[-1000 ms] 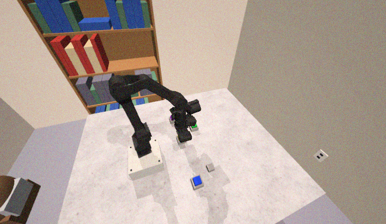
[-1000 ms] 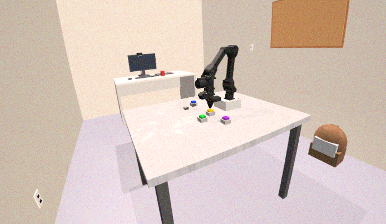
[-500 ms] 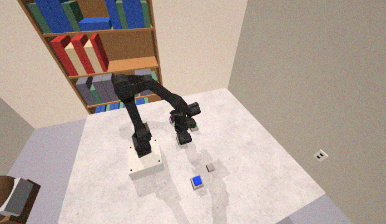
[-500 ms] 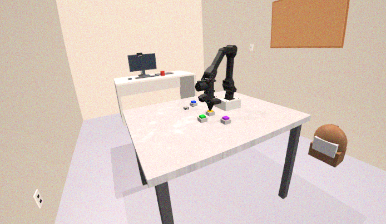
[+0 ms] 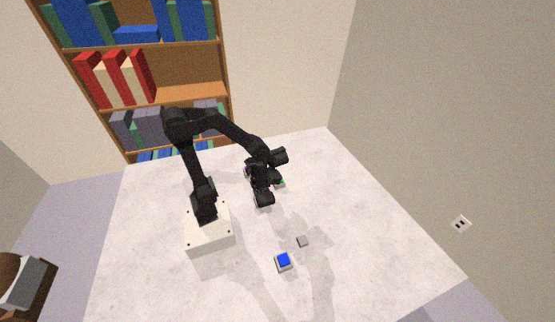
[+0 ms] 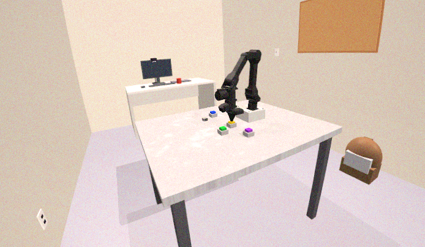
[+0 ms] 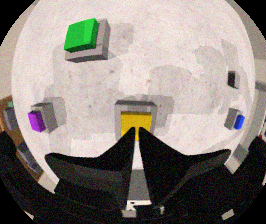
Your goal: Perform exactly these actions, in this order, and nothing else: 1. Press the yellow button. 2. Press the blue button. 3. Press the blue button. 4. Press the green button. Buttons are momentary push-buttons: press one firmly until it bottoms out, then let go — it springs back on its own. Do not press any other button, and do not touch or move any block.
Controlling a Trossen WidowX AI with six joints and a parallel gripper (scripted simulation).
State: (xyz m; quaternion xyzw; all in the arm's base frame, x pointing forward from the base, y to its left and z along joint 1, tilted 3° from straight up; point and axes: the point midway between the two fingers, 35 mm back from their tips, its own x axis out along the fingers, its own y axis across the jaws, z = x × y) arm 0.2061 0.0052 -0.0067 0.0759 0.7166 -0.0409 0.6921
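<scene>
Right now my gripper tip is 1 cm above the yellow button. Round my gripper tip: small grey block (6 cm ahead, 22 cm to the right, 2 cm below); green button (11 cm ahead, 5 cm to the left); purple button (3 cm ahead, 17 cm to the left).
</scene>
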